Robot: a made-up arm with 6 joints. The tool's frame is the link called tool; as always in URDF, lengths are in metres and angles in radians.
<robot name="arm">
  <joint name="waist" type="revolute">
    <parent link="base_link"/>
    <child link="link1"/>
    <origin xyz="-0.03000 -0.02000 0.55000" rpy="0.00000 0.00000 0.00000"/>
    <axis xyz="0 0 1"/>
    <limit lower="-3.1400" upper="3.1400"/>
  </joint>
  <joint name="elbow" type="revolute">
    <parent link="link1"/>
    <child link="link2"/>
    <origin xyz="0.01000 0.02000 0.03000" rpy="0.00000 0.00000 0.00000"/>
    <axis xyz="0 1 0"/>
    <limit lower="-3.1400" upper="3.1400"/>
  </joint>
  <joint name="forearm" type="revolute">
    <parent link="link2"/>
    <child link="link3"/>
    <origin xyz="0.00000 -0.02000 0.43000" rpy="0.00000 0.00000 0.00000"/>
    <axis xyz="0 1 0"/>
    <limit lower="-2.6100" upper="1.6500"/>
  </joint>
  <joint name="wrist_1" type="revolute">
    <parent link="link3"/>
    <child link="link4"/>
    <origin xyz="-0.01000 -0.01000 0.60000" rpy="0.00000 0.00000 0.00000"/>
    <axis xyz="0 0 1"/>
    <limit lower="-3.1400" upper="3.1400"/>
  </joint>
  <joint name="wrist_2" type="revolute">
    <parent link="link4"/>
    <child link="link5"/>
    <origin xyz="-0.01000 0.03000 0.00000" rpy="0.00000 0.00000 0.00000"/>
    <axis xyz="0 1 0"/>
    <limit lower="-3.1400" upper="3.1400"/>
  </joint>
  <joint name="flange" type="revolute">
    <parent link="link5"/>
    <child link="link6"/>
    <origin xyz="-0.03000 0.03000 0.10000" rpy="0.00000 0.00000 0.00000"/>
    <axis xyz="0 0 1"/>
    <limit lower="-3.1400" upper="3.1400"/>
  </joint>
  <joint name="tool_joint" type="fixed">
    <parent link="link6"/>
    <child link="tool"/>
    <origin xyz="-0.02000 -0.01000 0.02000" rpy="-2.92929 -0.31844 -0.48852"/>
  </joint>
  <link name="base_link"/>
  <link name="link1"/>
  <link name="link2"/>
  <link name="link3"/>
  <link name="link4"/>
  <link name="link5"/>
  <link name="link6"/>
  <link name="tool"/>
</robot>
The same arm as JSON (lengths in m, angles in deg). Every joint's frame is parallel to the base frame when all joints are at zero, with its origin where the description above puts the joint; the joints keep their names.
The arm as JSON. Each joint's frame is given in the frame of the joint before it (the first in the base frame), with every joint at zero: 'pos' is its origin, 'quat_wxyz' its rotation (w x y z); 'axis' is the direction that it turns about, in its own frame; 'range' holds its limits. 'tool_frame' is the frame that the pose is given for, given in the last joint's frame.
{"length_unit": "m", "angle_unit": "deg", "joints": [{"joint": "waist", "pos": [-0.03, -0.02, 0.55], "quat_wxyz": [1.0, 0.0, 0.0, 0.0], "axis": [0.0, 0.0, 1.0], "range": [-179.91, 179.91]}, {"joint": "elbow", "pos": [0.01, 0.02, 0.03], "quat_wxyz": [1.0, 0.0, 0.0, 0.0], "axis": [0.0, 1.0, 0.0], "range": [-179.91, 179.91]}, {"joint": "forearm", "pos": [0.0, -0.02, 0.43], "quat_wxyz": [1.0, 0.0, 0.0, 0.0], "axis": [0.0, 1.0, 0.0], "range": [-149.54, 94.54]}, {"joint": "wrist_1", "pos": [-0.01, -0.01, 0.6], "quat_wxyz": [1.0, 0.0, 0.0, 0.0], "axis": [0.0, 0.0, 1.0], "range": [-179.91, 179.91]}, {"joint": "wrist_2", "pos": [-0.01, 0.03, 0.0], "quat_wxyz": [1.0, 0.0, 0.0, 0.0], "axis": [0.0, 1.0, 0.0], "range": [-179.91, 179.91]}, {"joint": "flange", "pos": [-0.03, 0.03, 0.1], "quat_wxyz": [1.0, 0.0, 0.0, 0.0], "axis": [0.0, 0.0, 1.0], "range": [-179.91, 179.91]}], "tool_frame": {"pos": [-0.02, -0.01, 0.02], "quat_wxyz": [0.063379, -0.956713, 0.221136, -0.178275]}}
